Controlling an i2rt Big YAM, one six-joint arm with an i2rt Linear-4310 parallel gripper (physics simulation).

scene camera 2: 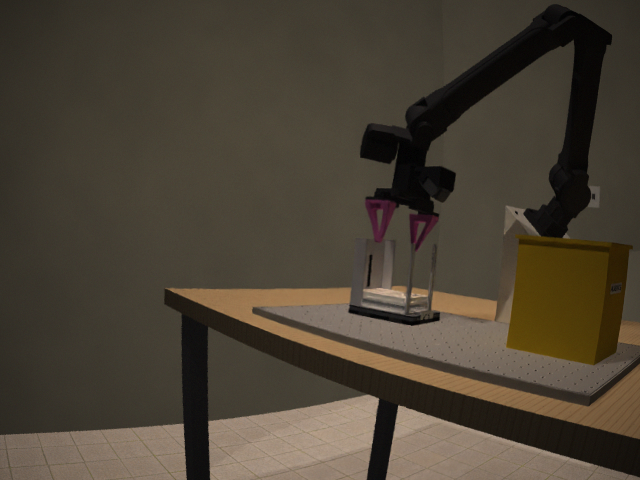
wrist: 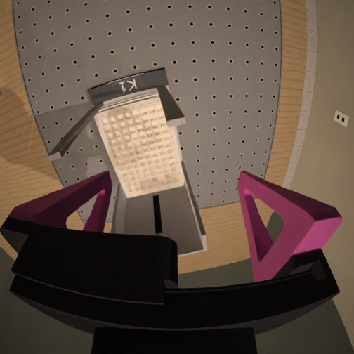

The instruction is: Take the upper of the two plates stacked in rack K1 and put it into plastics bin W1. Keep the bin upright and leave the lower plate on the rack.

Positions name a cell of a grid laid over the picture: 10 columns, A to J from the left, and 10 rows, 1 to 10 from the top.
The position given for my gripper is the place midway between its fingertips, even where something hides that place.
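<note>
I can see my gripper (scene camera 2: G6), and the wrist view has it as well (wrist: E6). There is a pale plate (scene camera 2: F7), which also appears in the wrist view (wrist: E5). As for the yellow plastics bin W1 (scene camera 2: I7), it is out of frame in the wrist view.
</note>
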